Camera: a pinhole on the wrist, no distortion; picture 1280 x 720 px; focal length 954.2 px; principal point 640.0 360.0 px. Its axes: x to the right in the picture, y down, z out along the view. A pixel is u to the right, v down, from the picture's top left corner.
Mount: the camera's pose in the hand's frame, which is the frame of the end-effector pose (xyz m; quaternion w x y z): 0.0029 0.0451 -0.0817 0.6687 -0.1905 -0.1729 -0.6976
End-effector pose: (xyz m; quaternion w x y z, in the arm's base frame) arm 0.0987 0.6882 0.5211 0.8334 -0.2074 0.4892 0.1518
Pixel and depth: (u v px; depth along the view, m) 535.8 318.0 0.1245
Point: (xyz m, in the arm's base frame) 0.0603 0.8012 0.5043
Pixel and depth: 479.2 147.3 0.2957
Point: 0.0795 0.9668 0.5848
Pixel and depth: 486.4 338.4 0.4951
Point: 0.1719 1.1539 0.5742
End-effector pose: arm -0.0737 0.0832 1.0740 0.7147 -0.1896 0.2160 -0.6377
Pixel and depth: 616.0 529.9 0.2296
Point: 0.1284 0.0498 1.0772
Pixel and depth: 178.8 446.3 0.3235
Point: 0.2793 0.0735 0.9860
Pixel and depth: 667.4 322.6 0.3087
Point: 0.1899 0.1031 1.1287
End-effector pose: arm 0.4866 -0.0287 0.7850 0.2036 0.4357 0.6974 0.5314
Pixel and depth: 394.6 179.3 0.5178
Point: 0.9169 0.1055 1.0529
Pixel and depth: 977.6 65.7 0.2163
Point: 0.6613 0.0095 0.8052
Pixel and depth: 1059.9 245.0 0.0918
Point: 0.5255 -0.0205 0.8290
